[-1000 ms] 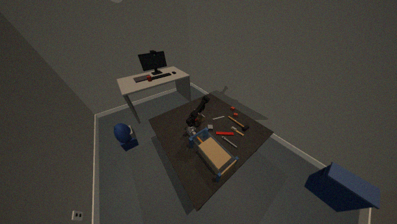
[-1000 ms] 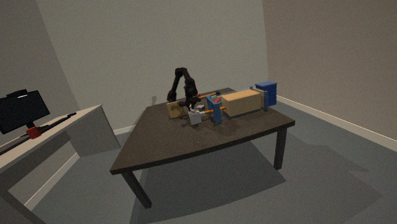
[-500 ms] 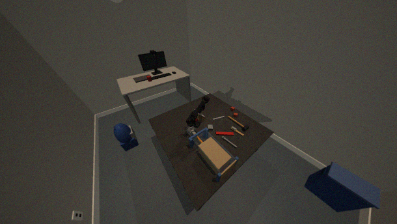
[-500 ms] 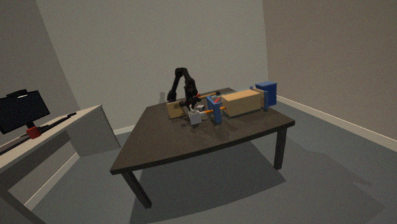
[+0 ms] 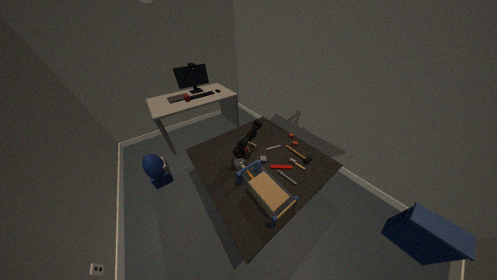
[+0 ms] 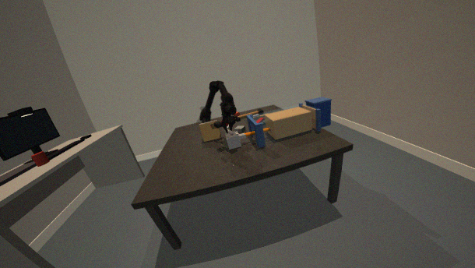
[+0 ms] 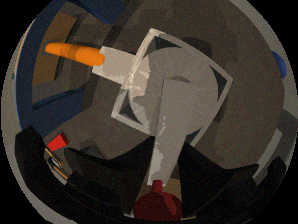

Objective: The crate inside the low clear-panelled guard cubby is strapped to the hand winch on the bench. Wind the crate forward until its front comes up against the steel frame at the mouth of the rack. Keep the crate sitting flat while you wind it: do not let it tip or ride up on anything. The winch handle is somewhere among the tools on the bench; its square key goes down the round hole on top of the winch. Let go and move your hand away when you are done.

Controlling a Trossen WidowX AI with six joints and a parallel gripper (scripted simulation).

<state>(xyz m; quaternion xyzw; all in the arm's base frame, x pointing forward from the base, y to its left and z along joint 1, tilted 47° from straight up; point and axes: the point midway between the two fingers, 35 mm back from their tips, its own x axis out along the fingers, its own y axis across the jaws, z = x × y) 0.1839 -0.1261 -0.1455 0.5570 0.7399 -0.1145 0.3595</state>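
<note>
The winch handle is 20 mm to the left of my gripper tip, 20 mm above it and 10 mm behind it. The rest, counted from my gripper tip: red knob (50 mm to the left, 50 mm above, 20 mm behind); then grey hand winch (60 mm below, 50 mm to the right); then blue frame (180 mm ahead, 30 mm to the right, 20 mm above).
</note>
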